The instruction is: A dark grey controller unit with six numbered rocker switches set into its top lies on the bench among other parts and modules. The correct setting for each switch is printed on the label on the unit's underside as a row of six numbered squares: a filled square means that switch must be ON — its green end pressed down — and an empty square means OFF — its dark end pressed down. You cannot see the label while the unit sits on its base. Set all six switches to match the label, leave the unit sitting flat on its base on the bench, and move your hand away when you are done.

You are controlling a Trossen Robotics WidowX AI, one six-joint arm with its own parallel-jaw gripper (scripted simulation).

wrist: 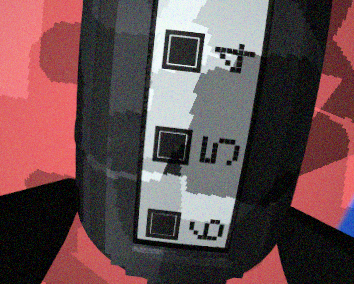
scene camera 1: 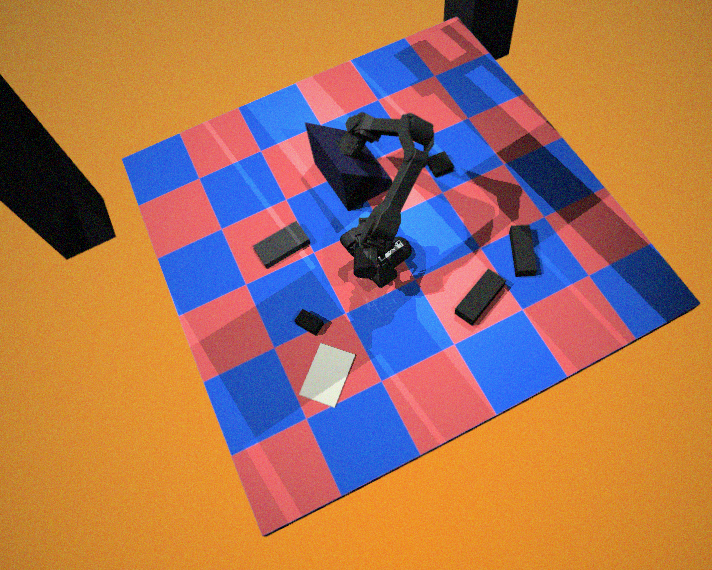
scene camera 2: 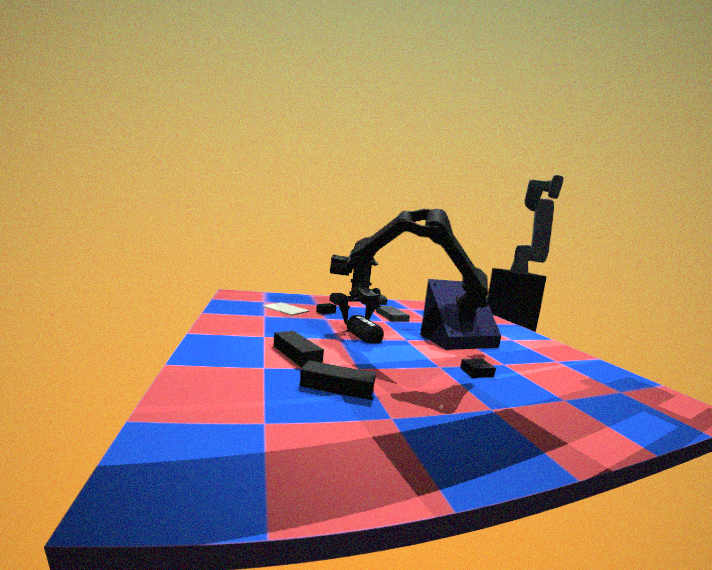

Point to a white plate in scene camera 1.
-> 328,372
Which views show my gripper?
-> The wrist view, scene camera 1 and scene camera 2: all of them.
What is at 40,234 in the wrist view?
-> My gripper.
